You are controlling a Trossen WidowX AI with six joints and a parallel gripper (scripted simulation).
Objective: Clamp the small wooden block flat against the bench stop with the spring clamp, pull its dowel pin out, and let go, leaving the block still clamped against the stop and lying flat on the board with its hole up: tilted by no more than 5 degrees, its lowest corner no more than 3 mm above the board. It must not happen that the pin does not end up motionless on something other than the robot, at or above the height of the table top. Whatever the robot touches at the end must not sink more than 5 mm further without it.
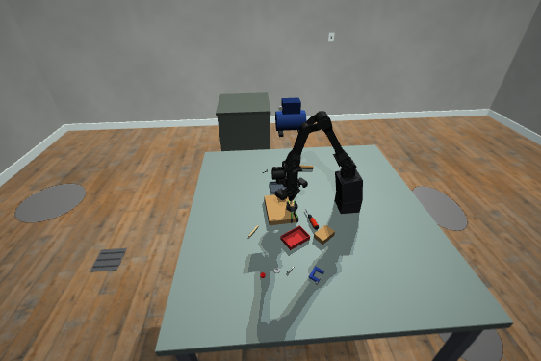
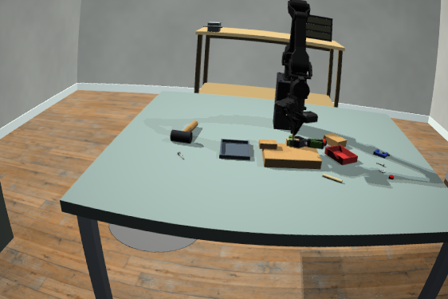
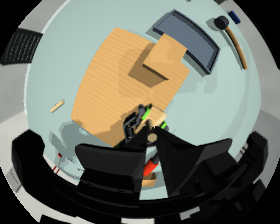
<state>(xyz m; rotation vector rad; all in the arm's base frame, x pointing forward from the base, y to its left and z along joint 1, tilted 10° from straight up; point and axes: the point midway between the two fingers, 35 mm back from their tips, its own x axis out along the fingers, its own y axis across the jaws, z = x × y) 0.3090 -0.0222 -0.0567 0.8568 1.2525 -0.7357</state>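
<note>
Right now the dowel pin is 40 mm below my hand. The rest, counted from my hand: red tray: 200 mm to the left, 100 mm below, 20 mm ahead; wooden board: 90 mm below, 60 mm ahead, 10 mm to the right; dark tray: 200 mm to the right, 100 mm below.
</note>
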